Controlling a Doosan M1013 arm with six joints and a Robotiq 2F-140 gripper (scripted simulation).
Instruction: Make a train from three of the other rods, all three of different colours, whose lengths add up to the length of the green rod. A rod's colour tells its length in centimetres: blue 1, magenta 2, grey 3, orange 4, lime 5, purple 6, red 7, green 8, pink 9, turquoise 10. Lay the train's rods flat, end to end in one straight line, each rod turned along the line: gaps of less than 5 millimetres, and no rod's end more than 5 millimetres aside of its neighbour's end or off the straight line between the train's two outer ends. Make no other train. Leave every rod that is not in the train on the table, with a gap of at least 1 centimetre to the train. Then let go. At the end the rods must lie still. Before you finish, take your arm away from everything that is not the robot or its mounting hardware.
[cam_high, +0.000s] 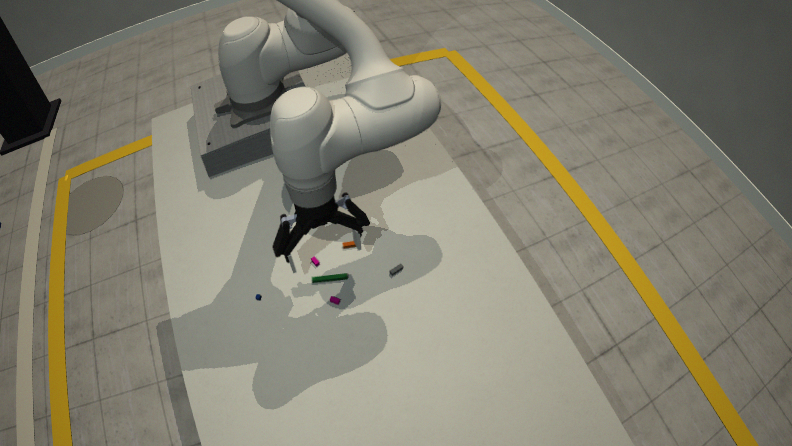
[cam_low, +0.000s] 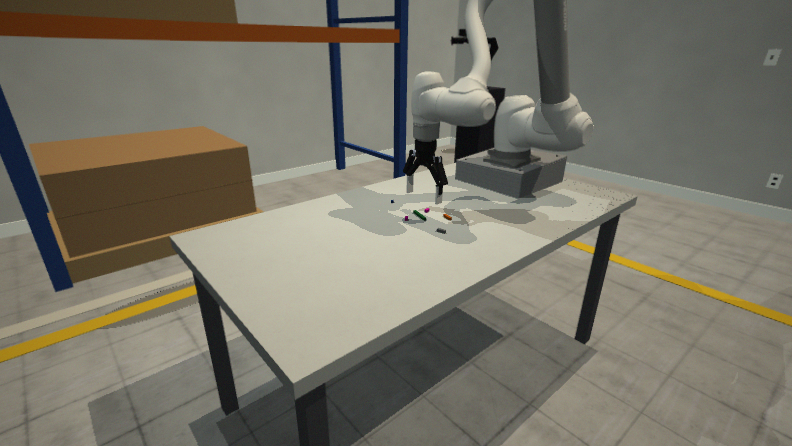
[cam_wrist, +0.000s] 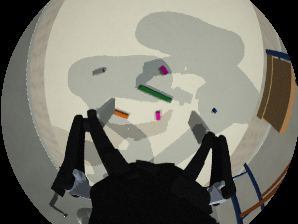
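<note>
My hand is 170 mm to the left of the small blue rod, 70 mm above it and 10 mm short of it. From my hand the other things lie so: grey rod (140 mm to the left, 70 mm below, 40 mm ahead); then green rod (70 mm below, 20 mm ahead); then orange rod (70 mm to the left, 70 mm below, 60 mm behind).
</note>
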